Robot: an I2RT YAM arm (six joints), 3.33 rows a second.
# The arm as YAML. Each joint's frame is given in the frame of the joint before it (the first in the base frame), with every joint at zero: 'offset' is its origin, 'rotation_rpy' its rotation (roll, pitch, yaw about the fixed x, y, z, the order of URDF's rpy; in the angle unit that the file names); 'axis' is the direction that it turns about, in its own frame. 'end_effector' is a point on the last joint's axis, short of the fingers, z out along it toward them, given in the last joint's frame.
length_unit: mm
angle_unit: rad
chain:
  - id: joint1
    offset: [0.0, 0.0, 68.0]
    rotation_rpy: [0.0, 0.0, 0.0]
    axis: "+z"
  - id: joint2
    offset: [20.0, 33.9, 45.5]
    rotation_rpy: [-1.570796, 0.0, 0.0]
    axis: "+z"
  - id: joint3
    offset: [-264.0, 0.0, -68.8]
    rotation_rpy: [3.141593, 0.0, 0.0]
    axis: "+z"
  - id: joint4
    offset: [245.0, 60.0, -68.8]
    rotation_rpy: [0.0, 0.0, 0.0]
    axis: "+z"
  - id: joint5
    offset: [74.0, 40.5, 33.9]
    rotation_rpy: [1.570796, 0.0, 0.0]
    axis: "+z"
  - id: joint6
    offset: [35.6, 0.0, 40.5]
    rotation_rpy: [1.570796, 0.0, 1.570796]
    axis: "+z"
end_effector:
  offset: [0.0, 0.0, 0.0]
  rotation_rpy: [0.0, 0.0, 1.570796]
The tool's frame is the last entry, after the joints.
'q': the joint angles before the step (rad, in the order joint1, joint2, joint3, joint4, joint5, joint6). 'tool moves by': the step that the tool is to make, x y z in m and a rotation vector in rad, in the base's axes. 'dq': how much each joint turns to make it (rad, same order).
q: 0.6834, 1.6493, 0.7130, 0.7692, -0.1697, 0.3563
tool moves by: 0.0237, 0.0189, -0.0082, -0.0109, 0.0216, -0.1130
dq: 0.0106, 0.1207, 0.1130, -0.0130, 0.1208, 0.0272
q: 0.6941, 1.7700, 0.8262, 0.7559, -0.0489, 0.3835
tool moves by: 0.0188, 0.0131, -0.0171, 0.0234, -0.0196, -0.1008
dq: 0.0043, 0.1283, 0.0667, 0.0916, 0.1026, 0.0234
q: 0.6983, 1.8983, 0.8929, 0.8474, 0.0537, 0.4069
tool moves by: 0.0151, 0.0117, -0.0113, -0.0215, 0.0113, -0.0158
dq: -0.0004, 0.0833, 0.0778, -0.0166, 0.0168, -0.0065
